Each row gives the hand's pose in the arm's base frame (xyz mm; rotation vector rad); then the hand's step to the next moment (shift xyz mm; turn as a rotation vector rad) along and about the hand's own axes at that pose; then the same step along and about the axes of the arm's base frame.
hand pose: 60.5 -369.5 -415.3 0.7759 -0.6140 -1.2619
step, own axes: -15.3 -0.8 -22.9 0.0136 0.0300 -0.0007
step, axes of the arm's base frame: 14.1 18.8 -14.4 0.0212 -0.0096 0.0233
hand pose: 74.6 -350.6 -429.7 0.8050 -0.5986 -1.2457
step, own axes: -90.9 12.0 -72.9 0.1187 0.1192 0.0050
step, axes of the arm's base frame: 42.6 104.6 -31.1 0.0934 -0.1027 0.0952
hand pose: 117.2 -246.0 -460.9 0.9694 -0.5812 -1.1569
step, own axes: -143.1 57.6 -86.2 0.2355 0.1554 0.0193
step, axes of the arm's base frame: 50.7 168.0 20.7 0.1380 -0.2140 0.1231
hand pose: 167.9 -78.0 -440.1 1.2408 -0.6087 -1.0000
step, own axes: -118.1 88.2 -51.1 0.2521 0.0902 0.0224
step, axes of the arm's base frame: 13.1 128.9 86.8 0.1245 -0.2306 0.0593
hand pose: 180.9 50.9 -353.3 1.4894 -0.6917 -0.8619
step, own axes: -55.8 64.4 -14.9 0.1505 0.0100 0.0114
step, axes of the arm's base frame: -13.9 47.9 70.7 0.0732 -0.1321 -0.0081
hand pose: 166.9 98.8 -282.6 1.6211 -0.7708 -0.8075
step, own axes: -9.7 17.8 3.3 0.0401 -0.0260 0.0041
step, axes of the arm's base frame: -9.3 3.1 18.0 0.0206 -0.0308 -0.0305
